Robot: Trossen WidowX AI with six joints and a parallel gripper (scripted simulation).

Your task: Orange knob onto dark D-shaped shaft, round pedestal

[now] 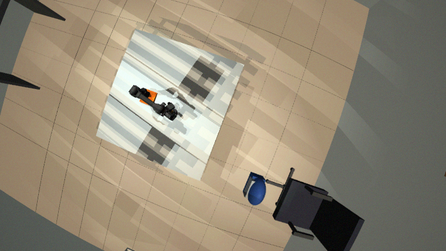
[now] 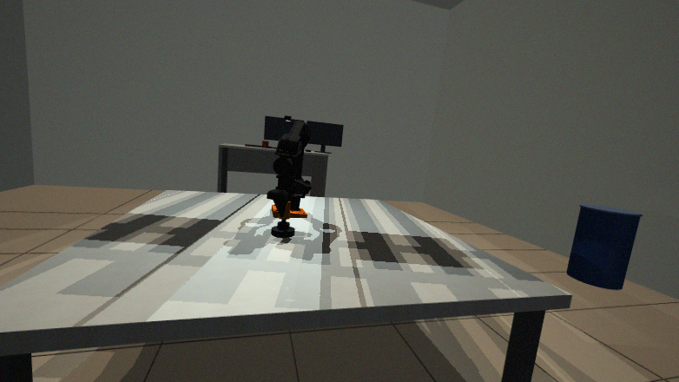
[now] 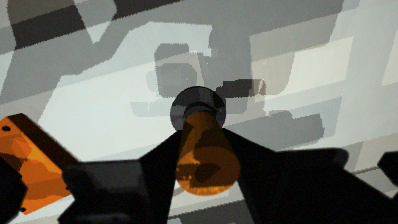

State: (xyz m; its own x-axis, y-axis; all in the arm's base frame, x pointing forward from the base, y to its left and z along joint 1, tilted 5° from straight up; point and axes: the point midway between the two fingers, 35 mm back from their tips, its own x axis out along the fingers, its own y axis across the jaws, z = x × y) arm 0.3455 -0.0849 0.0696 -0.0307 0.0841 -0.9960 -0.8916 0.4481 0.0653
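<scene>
My gripper tip is 20 mm below the orange knob. The rest, counted from my gripper tip: round dark pedestal: 40 mm below.
</scene>
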